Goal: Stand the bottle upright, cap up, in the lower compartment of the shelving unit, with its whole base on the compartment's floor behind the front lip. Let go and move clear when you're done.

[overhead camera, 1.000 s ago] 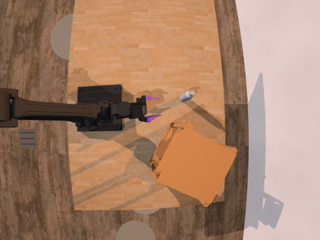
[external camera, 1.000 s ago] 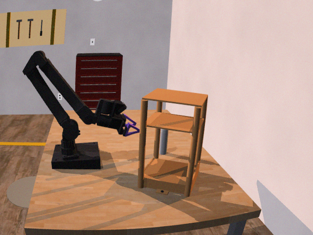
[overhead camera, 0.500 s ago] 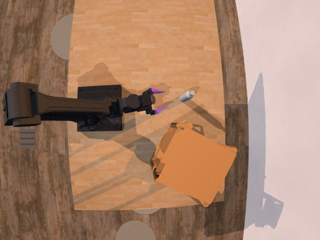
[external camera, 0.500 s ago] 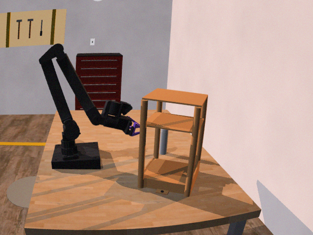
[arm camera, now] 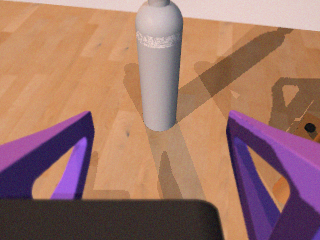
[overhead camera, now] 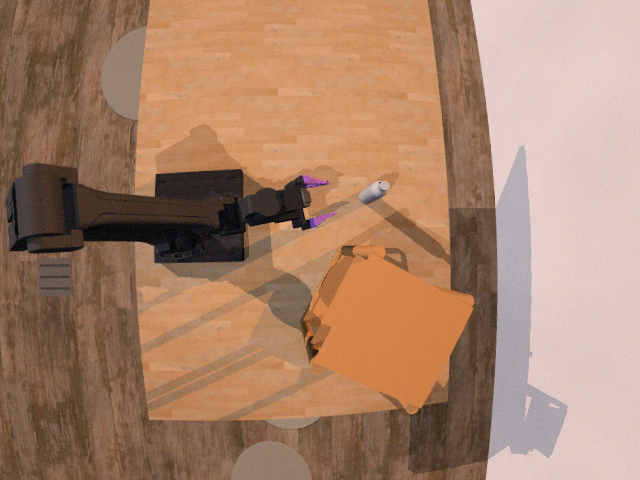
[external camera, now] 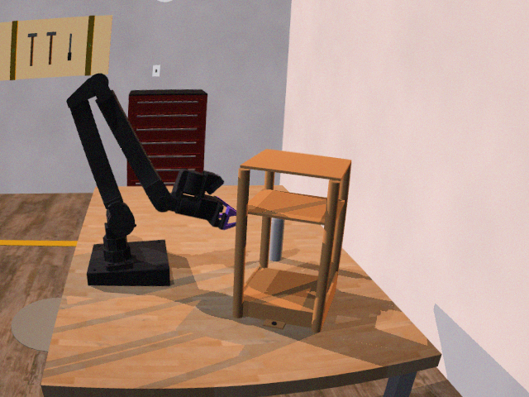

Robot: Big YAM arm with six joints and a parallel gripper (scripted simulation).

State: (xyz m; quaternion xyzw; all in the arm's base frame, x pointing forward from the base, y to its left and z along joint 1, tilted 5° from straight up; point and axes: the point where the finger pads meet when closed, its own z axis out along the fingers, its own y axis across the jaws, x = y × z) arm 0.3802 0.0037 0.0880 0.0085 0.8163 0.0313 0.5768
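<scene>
Right now my hand is 130 mm short of the grey bottle and 30 mm above it. From my hand the other things lie so: shelving unit 280 mm to the right, 40 mm ahead, 40 mm above.
</scene>
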